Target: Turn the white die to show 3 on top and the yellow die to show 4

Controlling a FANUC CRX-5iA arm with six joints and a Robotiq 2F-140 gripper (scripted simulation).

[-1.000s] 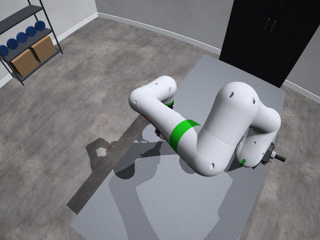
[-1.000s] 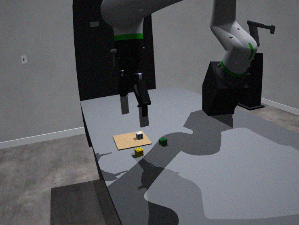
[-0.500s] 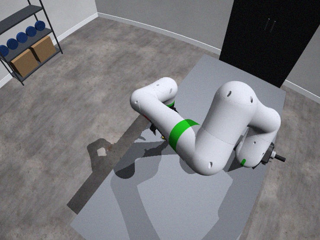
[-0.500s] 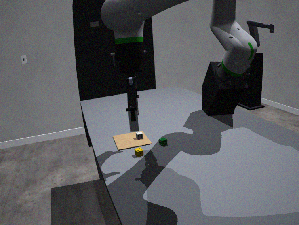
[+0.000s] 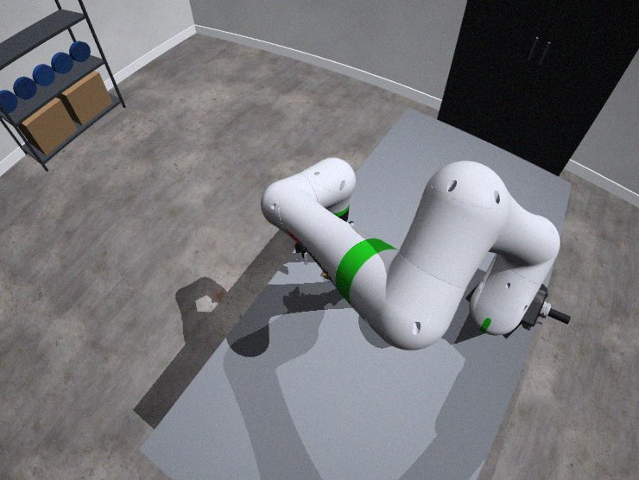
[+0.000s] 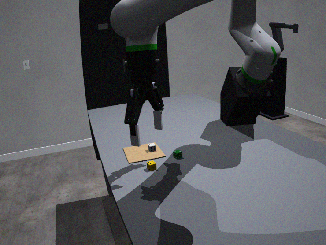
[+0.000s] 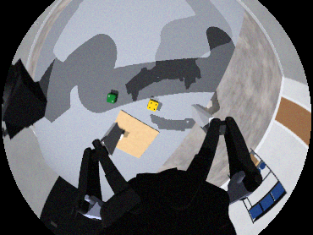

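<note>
The yellow die is 12 cm below my hand. The rest, counted from my hand: white die 4 cm behind, 14 cm to the right, 11 cm below; then tan mat 14 cm to the right, 13 cm below; then green die 11 cm behind, 4 cm to the right, 12 cm below.
</note>
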